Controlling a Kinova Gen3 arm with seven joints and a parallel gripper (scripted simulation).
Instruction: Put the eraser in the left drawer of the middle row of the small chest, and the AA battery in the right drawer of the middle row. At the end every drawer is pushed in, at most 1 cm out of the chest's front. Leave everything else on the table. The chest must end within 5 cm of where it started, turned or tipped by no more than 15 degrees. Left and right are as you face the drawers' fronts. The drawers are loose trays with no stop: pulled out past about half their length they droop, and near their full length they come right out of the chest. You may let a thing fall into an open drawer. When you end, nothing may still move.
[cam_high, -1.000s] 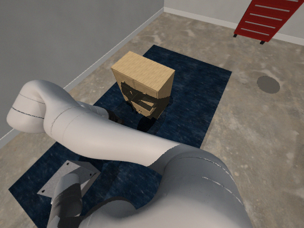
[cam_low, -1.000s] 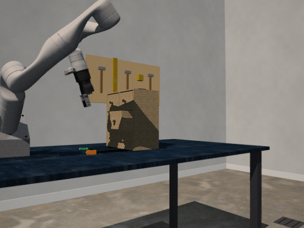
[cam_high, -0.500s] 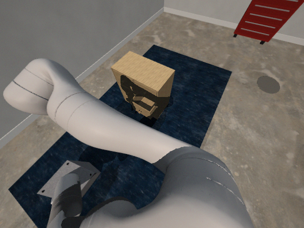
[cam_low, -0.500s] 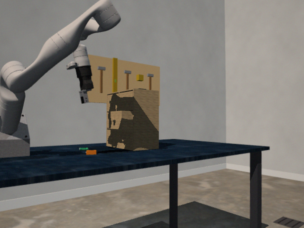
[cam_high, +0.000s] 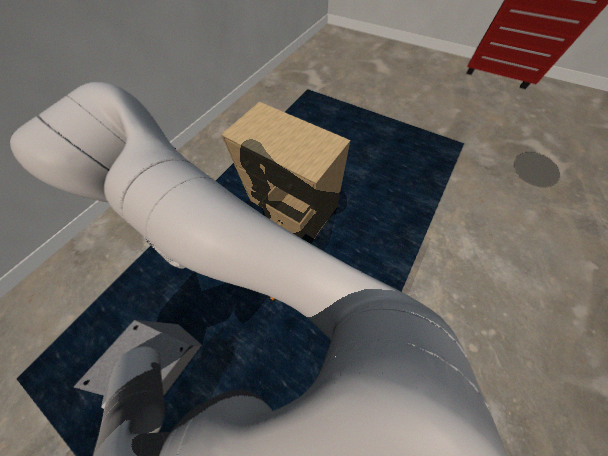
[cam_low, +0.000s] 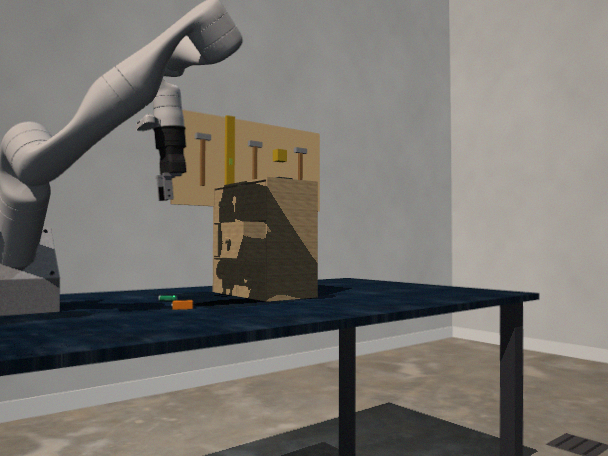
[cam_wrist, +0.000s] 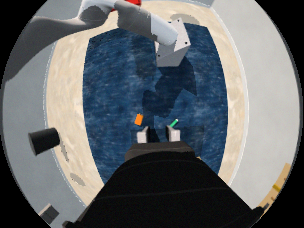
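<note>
Right now my hand is 27 cm above the green AA battery, 8 cm to the right of it and 4 cm short of it. From my hand the other things lie so: white eraser: 34 cm ahead, 16 cm below, 15 cm to the left; then orange block: 27 cm below, 8 cm to the right, 1 cm ahead.
</note>
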